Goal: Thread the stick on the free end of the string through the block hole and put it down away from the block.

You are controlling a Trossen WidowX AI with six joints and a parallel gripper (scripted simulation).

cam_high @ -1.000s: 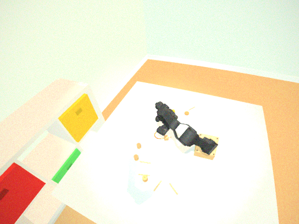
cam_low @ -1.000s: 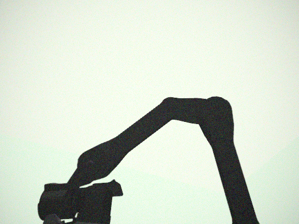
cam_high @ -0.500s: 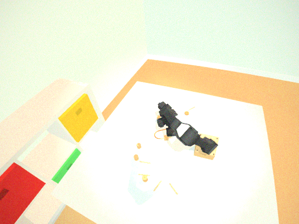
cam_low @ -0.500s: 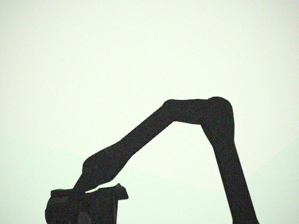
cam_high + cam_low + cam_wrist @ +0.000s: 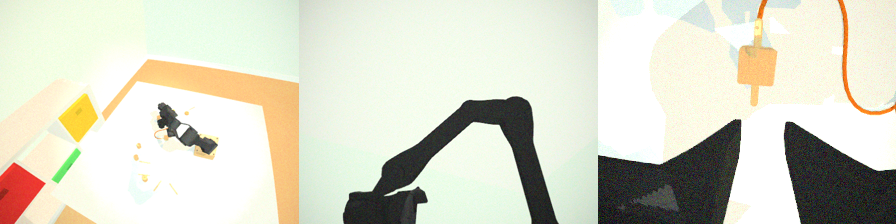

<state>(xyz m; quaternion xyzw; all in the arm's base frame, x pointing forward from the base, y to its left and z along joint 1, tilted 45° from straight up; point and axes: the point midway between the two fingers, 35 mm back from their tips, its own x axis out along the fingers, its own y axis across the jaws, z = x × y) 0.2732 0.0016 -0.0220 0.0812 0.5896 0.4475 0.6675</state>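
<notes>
Right now the square wooden block is 2 cm ahead of my gripper tip, 2 cm to the left of it and 7 cm below it. Round my gripper tip: thin wooden stick: 3 cm ahead, 2 cm to the left, 7 cm below; round wooden button: 9 cm ahead, 16 cm to the right, 8 cm below; yellow piece: 6 cm ahead, 27 cm to the right, 7 cm below.
</notes>
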